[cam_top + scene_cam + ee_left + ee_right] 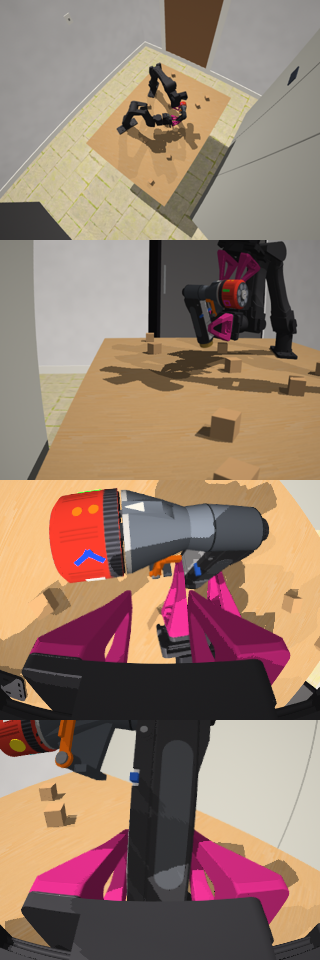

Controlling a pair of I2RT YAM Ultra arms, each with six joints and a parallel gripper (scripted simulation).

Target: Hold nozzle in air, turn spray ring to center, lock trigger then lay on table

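Now: left hand 20 mm short of the red spray ring, 60 mm to the right of it and 20 mm above it.
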